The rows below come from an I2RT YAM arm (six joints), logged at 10 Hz.
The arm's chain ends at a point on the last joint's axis. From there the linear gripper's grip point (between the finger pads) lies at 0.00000 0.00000 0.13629 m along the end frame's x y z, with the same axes.
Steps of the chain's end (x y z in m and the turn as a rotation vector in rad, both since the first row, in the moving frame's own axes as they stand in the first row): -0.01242, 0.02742, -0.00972, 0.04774, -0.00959, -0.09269; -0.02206, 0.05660, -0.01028, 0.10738, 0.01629, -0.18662; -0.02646, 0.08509, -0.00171, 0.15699, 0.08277, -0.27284; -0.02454, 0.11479, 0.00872, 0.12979, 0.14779, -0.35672; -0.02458, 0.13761, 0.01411, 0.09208, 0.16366, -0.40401
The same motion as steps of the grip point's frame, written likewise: -0.01403, 0.02099, -0.00988, 0.04774, -0.00959, -0.09269; -0.02122, 0.04187, -0.01108, 0.10738, 0.01629, -0.18662; -0.01827, 0.06254, -0.00384, 0.15699, 0.08277, -0.27284; -0.00806, 0.09404, 0.00612, 0.12979, 0.14779, -0.35672; -0.00550, 0.12104, 0.01175, 0.09208, 0.16366, -0.40401
